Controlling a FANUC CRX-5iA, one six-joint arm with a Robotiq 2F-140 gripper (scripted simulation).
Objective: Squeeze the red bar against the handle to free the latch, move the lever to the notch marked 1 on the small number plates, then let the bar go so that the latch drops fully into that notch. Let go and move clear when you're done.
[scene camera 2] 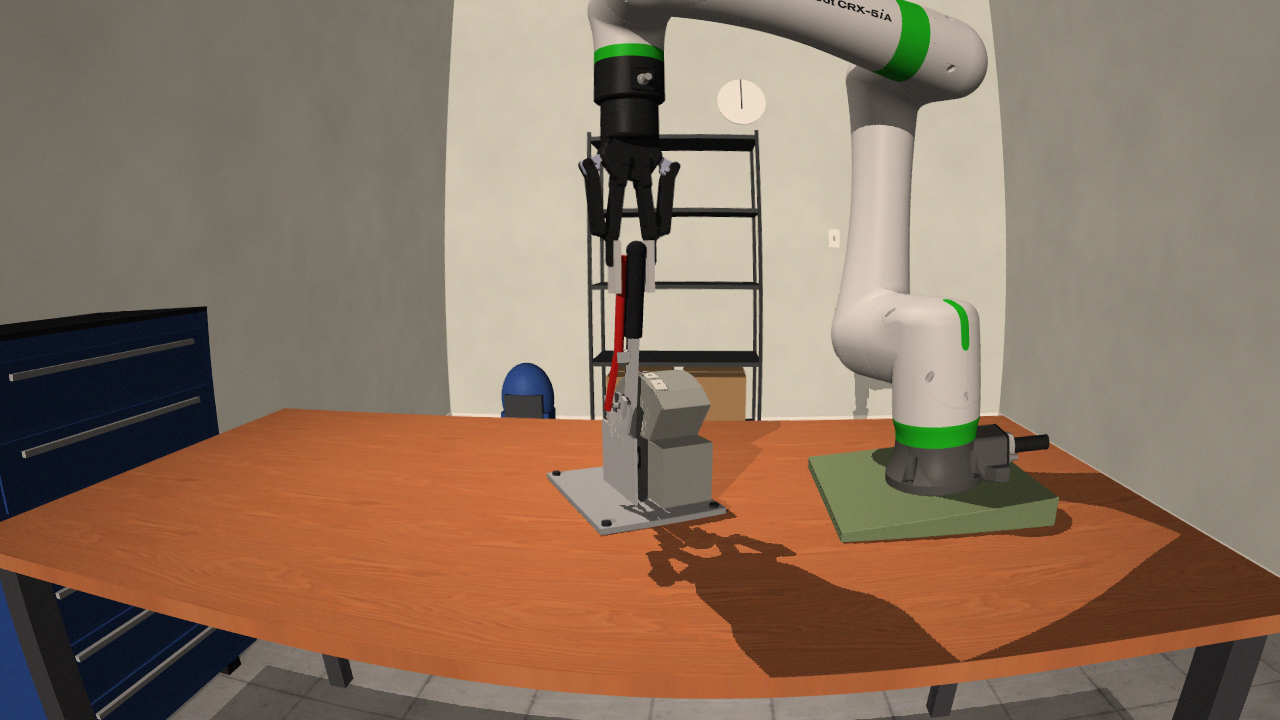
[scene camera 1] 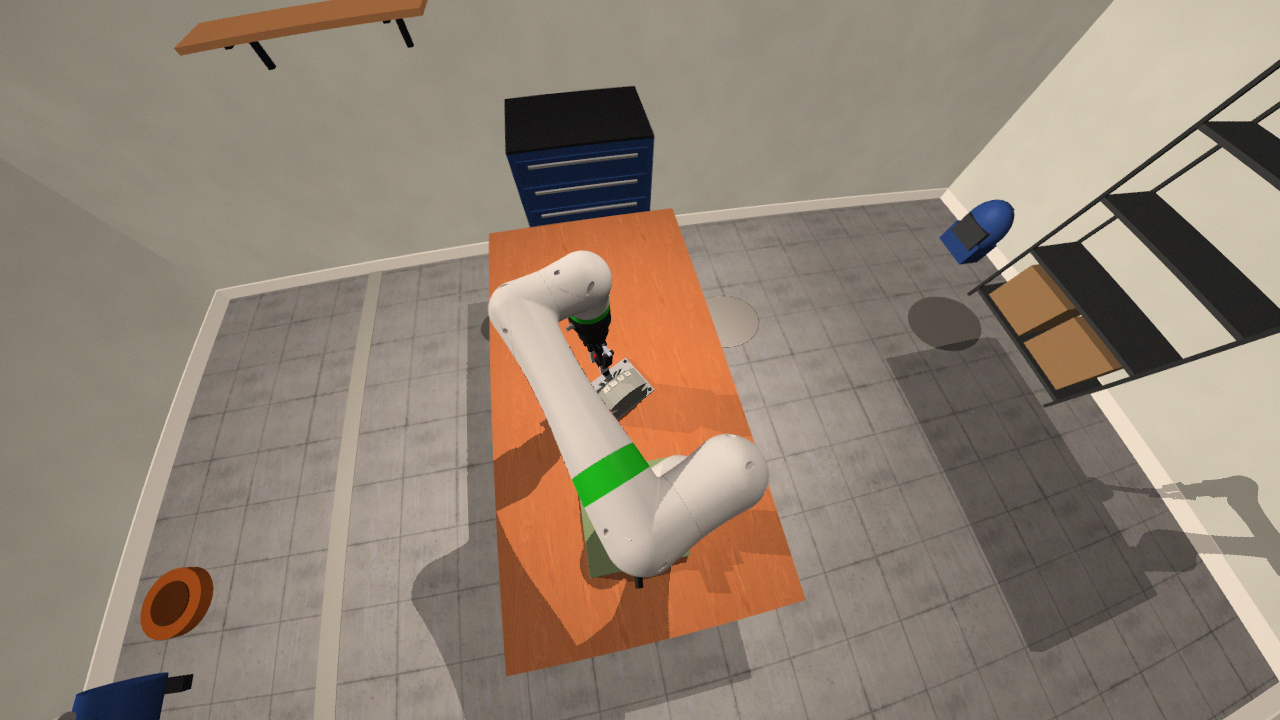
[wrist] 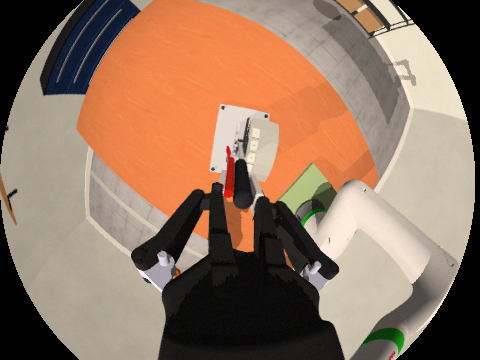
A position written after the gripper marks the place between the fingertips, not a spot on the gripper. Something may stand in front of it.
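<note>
The gripper (scene camera 2: 631, 292) appears in scene camera 1 (scene camera 1: 599, 365) and the wrist view (wrist: 237, 180) too, while scene camera 2 also shows a red bar (scene camera 2: 620, 298).
</note>
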